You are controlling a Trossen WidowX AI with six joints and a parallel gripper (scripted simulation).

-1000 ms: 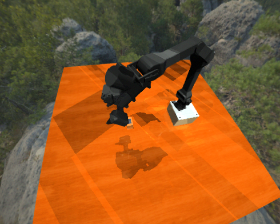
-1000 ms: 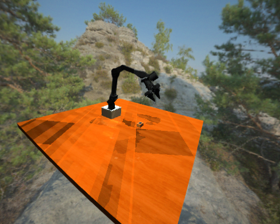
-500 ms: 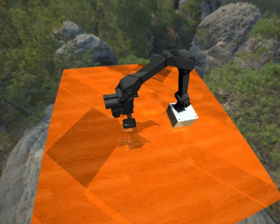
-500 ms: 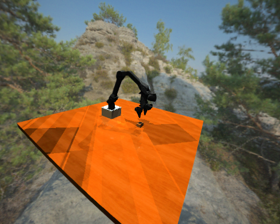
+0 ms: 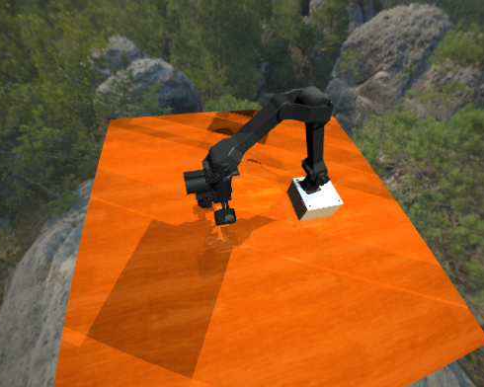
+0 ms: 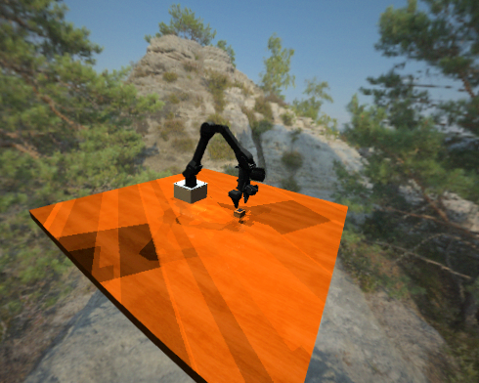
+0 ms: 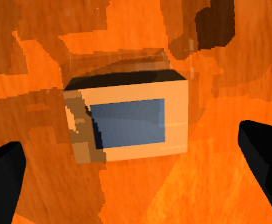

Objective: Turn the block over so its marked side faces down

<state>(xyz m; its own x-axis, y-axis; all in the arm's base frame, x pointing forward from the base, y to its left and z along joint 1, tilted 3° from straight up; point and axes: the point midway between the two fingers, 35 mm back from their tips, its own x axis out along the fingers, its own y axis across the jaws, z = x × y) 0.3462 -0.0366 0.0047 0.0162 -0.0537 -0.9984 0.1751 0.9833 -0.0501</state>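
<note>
Right now the block is 4 cm below my gripper tip.
</note>
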